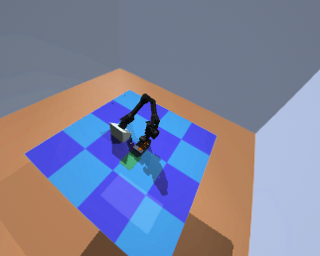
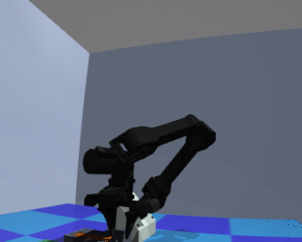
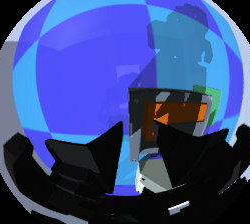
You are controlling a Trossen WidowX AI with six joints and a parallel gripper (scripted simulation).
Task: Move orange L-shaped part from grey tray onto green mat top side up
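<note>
The orange L-shaped part lies 50 mm to the right of my gripper tip, 20 mm below it and 10 mm behind it. Also, from my gripper tip: green mat (220 mm to the right, 80 mm below, 10 mm behind).
</note>
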